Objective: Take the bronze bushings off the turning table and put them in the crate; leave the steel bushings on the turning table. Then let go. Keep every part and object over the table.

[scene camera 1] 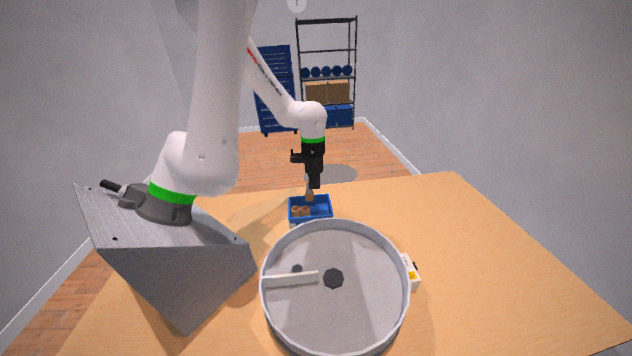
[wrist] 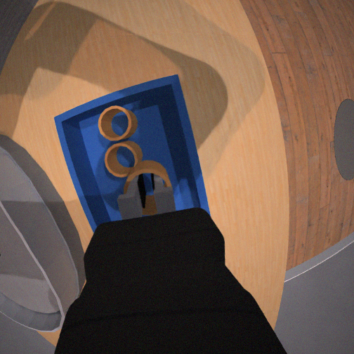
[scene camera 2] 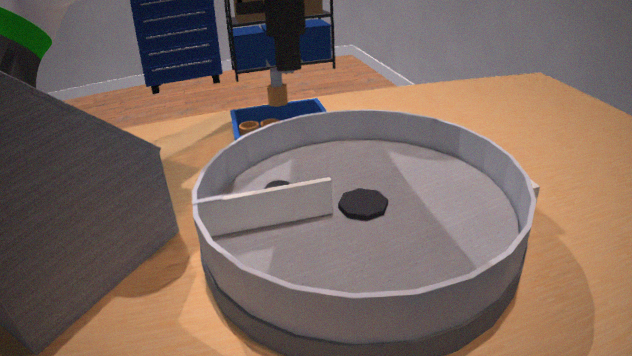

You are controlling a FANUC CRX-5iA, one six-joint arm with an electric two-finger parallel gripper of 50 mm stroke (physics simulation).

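Frame: origin at the arm's base, x left, y ahead, z down, level; centimetres.
Seen in the pictures: gripper, fingertip midpoint: [scene camera 1: 309, 198] [scene camera 2: 277, 100]; arm's base, origin of the base link: [scene camera 1: 164, 215].
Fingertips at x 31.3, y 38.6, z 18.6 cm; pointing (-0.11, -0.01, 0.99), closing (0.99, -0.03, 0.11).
Offsets run from my fingertips to a thing's top centre. "spot": to the spot under its first point.
My gripper [scene camera 1: 309, 189] [scene camera 2: 276, 78] [wrist: 147, 180] holds a bronze bushing @(dy +0.0, dx +0.1, dz -3.3 cm) [scene camera 1: 310, 197] [scene camera 2: 277, 95] [wrist: 150, 166] from inside, both fingertips within its bore and pressed outward. The bushing hangs upright over the blue crate @(dy +0.1, dx -2.1, dz +2.5 cm) [scene camera 1: 322, 207] [scene camera 2: 300, 107] [wrist: 187, 130]. Two more bronze bushings stand side by side in the crate: one bushing @(dy -6.0, dx -3.3, dz +3.2 cm) [scene camera 1: 295, 211] [scene camera 2: 249, 127] [wrist: 133, 122] and its neighbour @(dy -1.9, dx -3.2, dz +3.2 cm) [scene camera 1: 305, 210] [scene camera 2: 270, 122] [wrist: 137, 150], close to the held one in the wrist view. The turning table @(dy +10.0, dx -36.0, dz +1.4 cm) [scene camera 1: 370, 300] [scene camera 2: 400, 250] shows no bronze bushing; no steel bushing can be made out on it.
A pale divider bar @(spot: dy -0.9, dx -38.2, dz -0.8 cm) [scene camera 1: 295, 279] [scene camera 2: 280, 207] crosses part of the turning table, with a dark round spot @(spot: dy -1.0, dx -33.8, dz +0.5 cm) [scene camera 1: 297, 268] [scene camera 2: 277, 185] behind it. A dark hub @(dy +10.0, dx -36.0, dz +1.4 cm) [scene camera 1: 333, 278] [scene camera 2: 363, 204] sits mid-disc. The raised rim stands close to the crate. The grey robot pedestal [scene camera 1: 175, 280] [scene camera 2: 85, 210] is left.
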